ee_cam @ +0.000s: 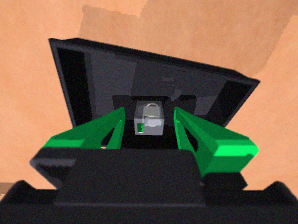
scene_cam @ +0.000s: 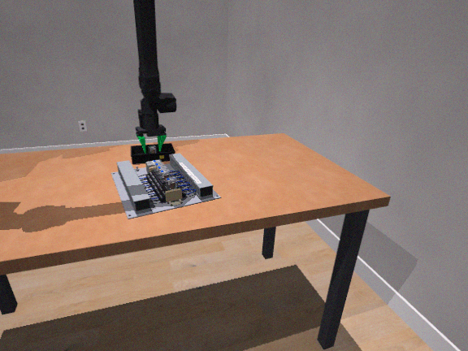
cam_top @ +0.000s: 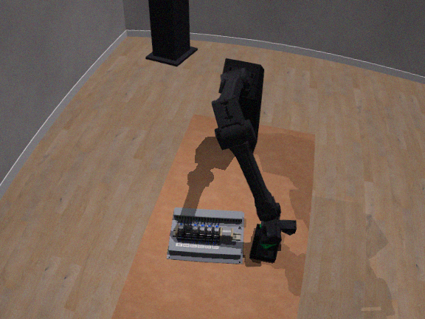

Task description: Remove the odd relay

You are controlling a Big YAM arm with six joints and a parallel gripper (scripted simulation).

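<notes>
The grey relay lies right at my hand. Also, from my hand: black tray: 1 cm below.
</notes>
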